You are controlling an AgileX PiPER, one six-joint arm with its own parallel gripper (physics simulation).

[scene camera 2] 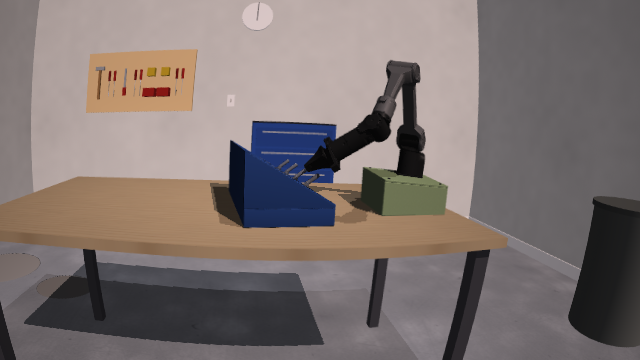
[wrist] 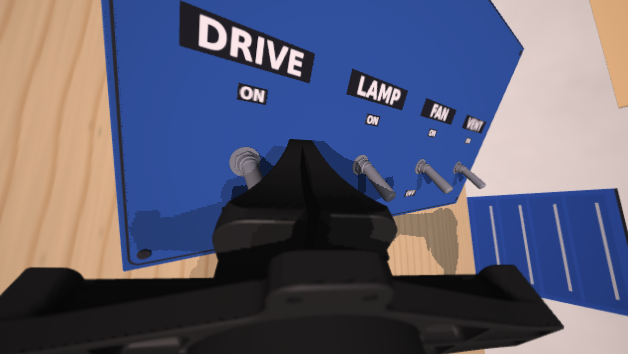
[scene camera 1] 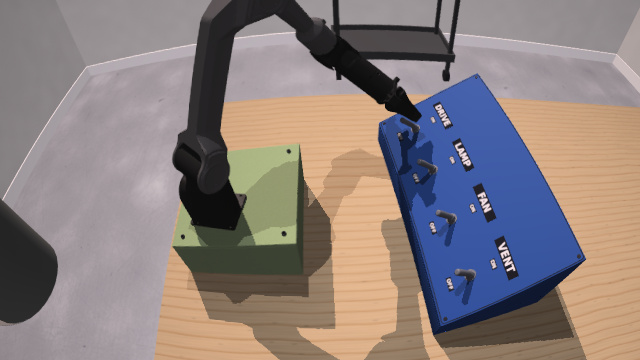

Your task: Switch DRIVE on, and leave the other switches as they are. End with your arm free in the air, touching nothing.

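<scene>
The blue switch box (scene camera 1: 530, 200) (scene camera 2: 265, 195) (wrist: 160, 115) has a sloped face. The DRIVE lever (scene camera 1: 410, 125) (scene camera 2: 313, 179) (wrist: 253, 175) tilts toward its OFF side; its outer end is hidden behind my fingers in the wrist view. The LAMP lever (scene camera 1: 428, 166) (wrist: 377, 180), FAN lever (scene camera 1: 446, 216) (wrist: 435, 177) and VENT lever (scene camera 1: 466, 274) (wrist: 470, 175) also tilt toward OFF. My gripper (scene camera 1: 419, 117) (scene camera 2: 307, 169) (wrist: 299, 154) is shut and empty. Its tips are low over the face, close beside the DRIVE lever on the LAMP side in the wrist view; contact cannot be told.
The arm stands on a green block (scene camera 1: 270, 200) (scene camera 2: 415, 197) on the wooden table (scene camera 1: 350, 120) (scene camera 2: 150, 215). A dark cart (scene camera 1: 395, 56) stands beyond the table. A blue drawer cabinet (scene camera 2: 295, 127) (wrist: 545, 250) stands behind the table in scene camera 2.
</scene>
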